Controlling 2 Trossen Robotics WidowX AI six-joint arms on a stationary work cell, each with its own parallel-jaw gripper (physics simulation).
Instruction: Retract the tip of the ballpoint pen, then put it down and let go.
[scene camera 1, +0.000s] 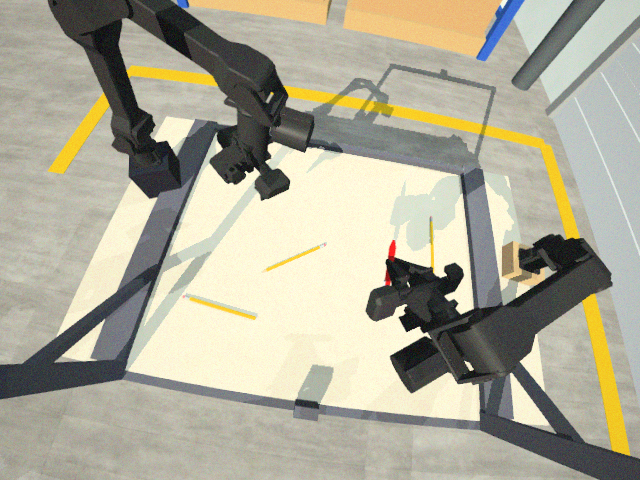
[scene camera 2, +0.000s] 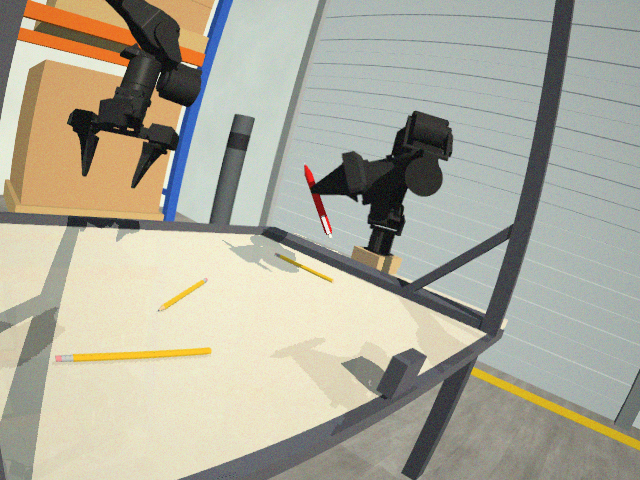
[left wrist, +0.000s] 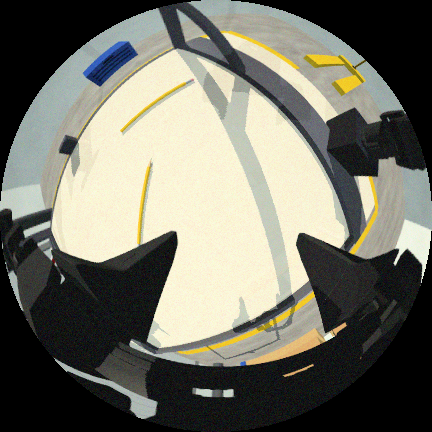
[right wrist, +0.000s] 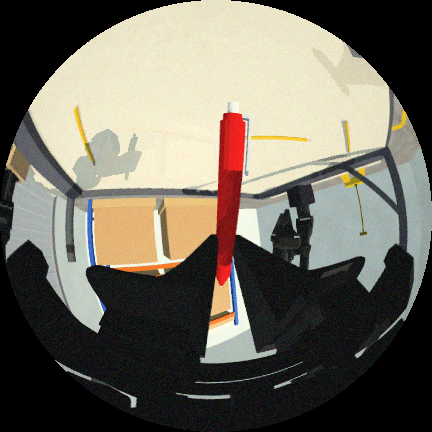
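Where they show: left gripper, fingertip midpoint: (scene camera 1: 251, 186) (scene camera 2: 107, 182) (left wrist: 240, 238) (right wrist: 283, 210); right gripper, fingertip midpoint: (scene camera 1: 389, 259) (scene camera 2: 311, 191) (right wrist: 224, 240); left arm's base, origin of the base link: (scene camera 1: 148, 157) (left wrist: 368, 140) (right wrist: 302, 204); right arm's base, origin of the base link: (scene camera 1: 529, 261) (scene camera 2: 378, 252).
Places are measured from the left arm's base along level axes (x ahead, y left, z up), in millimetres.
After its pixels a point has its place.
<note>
My right gripper (scene camera 1: 390, 262) @[z 86, x 475, y -443 mm] (scene camera 2: 313, 190) @[z 86, x 475, y -443 mm] (right wrist: 224, 240) @[z 86, x 475, y -443 mm] is shut on the red ballpoint pen (scene camera 1: 392, 249) @[z 116, x 475, y -433 mm] (scene camera 2: 319, 206) @[z 66, x 468, y -465 mm] (right wrist: 231, 145) @[z 43, x 473, y -487 mm] and holds it above the table. The pen is steeply tilted, with its white push button at the lower end and its tapered tip end at the top in scene camera 2. The fingertips grip it near the tapered end. The button sticks out of the barrel, with the clip beside it. No writing point can be made out beyond the red cone. My left gripper (scene camera 2: 109, 180) @[z 42, x 249, y -184 mm] (left wrist: 240, 238) @[z 42, x 249, y -184 mm] is open and empty, above the table and apart from the pen.
Yellow pencils (scene camera 1: 294, 257) @[z -99, x 313, y -330 mm] (scene camera 1: 221, 306) @[z -100, x 110, y -408 mm] (scene camera 1: 431, 237) @[z -101, x 715, y -372 mm] lie on the cream table top (scene camera 1: 310, 315) @[z -106, x 314, y -485 mm] (scene camera 2: 232, 387) @[z -106, x 136, y -513 mm]. A dark frame edges the table, with a small dark block (scene camera 1: 306, 409) @[z -49, x 250, y -669 mm] (scene camera 2: 402, 373) @[z -63, x 222, y -674 mm] on its near edge in scene camera 1.
</note>
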